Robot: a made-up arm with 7 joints. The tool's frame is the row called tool.
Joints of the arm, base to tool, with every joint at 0 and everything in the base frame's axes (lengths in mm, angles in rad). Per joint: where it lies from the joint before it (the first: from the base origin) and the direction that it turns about. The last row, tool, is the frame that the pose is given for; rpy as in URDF.
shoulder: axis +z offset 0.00 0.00 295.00
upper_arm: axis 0 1 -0.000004 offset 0.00 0.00 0.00
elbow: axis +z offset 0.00 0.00 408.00
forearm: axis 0 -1 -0.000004 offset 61.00 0.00 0.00
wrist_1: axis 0 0.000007 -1 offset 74.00 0.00 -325.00
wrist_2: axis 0 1 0.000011 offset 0.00 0.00 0.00
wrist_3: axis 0 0.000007 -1 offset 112.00 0.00 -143.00
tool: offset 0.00 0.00 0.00 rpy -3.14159 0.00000 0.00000
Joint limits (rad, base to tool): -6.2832..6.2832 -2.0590..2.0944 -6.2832..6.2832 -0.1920..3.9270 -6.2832..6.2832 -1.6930..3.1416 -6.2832..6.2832
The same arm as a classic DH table. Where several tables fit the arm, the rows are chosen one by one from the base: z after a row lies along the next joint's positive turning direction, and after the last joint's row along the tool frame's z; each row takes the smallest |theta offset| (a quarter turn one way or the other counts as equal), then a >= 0, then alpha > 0; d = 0 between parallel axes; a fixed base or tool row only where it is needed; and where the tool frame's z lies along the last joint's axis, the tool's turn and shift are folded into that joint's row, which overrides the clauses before.
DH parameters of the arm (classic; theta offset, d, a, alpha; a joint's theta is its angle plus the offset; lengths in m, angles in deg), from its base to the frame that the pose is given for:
shoulder: 0 0.295 0 -90
upper_arm: 0 0 0 90
elbow: 0 0.408 0.061 90
forearm: 0 0 0.074 90
wrist_1: 0 0.325 0 90
wrist_2: 0 0 0.112 -90
wrist_3: 0 0.143 0 0
Joint limits (deg, base to tool): -360..360 -117.97..120 -360..360 -11..225 -360..360 -97..180 -360..360

